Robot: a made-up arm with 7 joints.
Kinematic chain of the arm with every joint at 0, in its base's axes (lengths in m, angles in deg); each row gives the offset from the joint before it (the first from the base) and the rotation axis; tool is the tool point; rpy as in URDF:
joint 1: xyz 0.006 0.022 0.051 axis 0 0.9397 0.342
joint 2: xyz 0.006 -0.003 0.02 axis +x
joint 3: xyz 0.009 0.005 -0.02 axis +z
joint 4: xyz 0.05 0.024 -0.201 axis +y
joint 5: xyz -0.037 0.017 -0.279 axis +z
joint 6: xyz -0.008 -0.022 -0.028 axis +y
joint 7: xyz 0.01 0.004 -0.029 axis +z
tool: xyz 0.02 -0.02 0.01 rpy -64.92 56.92 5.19
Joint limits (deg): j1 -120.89..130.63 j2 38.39..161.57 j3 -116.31..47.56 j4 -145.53..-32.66 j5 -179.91..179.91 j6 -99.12..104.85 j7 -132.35..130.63
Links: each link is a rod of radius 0.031 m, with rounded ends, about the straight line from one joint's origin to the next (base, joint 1, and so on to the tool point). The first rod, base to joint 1, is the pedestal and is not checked.
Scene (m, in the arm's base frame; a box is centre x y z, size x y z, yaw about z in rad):
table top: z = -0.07
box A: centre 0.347 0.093 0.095 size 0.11 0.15 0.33 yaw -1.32
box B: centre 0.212 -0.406 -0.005 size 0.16 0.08 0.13 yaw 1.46
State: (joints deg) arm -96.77 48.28 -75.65 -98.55 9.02 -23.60 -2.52
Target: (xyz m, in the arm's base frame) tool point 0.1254 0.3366 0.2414
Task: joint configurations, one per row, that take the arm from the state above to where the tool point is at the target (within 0.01 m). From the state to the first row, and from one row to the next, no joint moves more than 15 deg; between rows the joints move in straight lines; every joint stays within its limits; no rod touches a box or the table.
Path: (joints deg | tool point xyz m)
1: -102.80 59.61 -74.41 -101.11 -5.25 -26.75 -7.74 | 0.3072 -0.1774 0.1712
2: -108.83 70.94 -73.17 -103.67 -19.53 -29.89 -12.96 | 0.3060 -0.1233 0.2340
3: -114.86 82.28 -71.94 -106.23 -33.80 -33.04 -18.18 | 0.2844 -0.0659 0.2972
4: -120.89 93.61 -70.70 -108.79 -48.07 -36.19 -23.40 | 0.2418 -0.0069 0.3538
5: -116.59 107.48 -74.78 -106.22 -34.09 -37.07 -17.02 | 0.2551 0.0952 0.3320
6: -112.30 121.34 -78.86 -103.65 -20.12 -37.95 -10.64 | 0.2379 0.1908 0.3027
7: -108.00 135.21 -82.94 -101.08 -6.14 -38.83 -4.25 | 0.1933 0.2730 0.2711
8: -103.70 149.08 -87.03 -98.51 7.84 -39.71 2.13 | 0.1254 0.3366 0.2414

